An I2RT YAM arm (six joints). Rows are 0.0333 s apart.
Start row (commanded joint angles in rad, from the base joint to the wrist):
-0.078 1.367 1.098 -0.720 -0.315 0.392
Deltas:
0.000 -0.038 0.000 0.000 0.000 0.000
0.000 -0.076 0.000 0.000 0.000 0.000
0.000 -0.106 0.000 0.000 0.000 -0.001
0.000 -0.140 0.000 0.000 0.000 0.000
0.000 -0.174 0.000 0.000 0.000 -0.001
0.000 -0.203 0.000 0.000 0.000 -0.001
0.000 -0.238 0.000 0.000 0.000 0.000
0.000 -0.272 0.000 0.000 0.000 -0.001
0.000 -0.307 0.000 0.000 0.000 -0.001
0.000 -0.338 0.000 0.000 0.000 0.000
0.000 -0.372 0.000 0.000 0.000 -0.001
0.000 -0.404 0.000 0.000 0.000 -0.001
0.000 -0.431 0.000 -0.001 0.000 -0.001
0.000 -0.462 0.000 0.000 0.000 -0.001
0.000 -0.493 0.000 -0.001 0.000 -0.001
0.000 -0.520 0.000 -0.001 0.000 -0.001
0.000 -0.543 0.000 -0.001 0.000 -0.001
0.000 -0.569 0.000 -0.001 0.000 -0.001
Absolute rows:
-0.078 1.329 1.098 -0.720 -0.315 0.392
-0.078 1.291 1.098 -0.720 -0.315 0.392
-0.078 1.261 1.098 -0.720 -0.315 0.391
-0.078 1.227 1.098 -0.720 -0.315 0.392
-0.078 1.193 1.098 -0.720 -0.315 0.391
-0.078 1.164 1.098 -0.720 -0.315 0.391
-0.078 1.129 1.098 -0.720 -0.315 0.392
-0.078 1.095 1.098 -0.720 -0.315 0.391
-0.078 1.060 1.098 -0.720 -0.315 0.391
-0.078 1.029 1.098 -0.720 -0.315 0.392
-0.078 0.995 1.098 -0.720 -0.315 0.391
-0.078 0.963 1.098 -0.720 -0.315 0.391
-0.078 0.936 1.098 -0.721 -0.315 0.391
-0.078 0.905 1.098 -0.720 -0.315 0.391
-0.078 0.874 1.098 -0.721 -0.315 0.391
-0.078 0.847 1.098 -0.721 -0.315 0.391
-0.078 0.824 1.098 -0.721 -0.315 0.391
-0.078 0.798 1.098 -0.721 -0.315 0.391

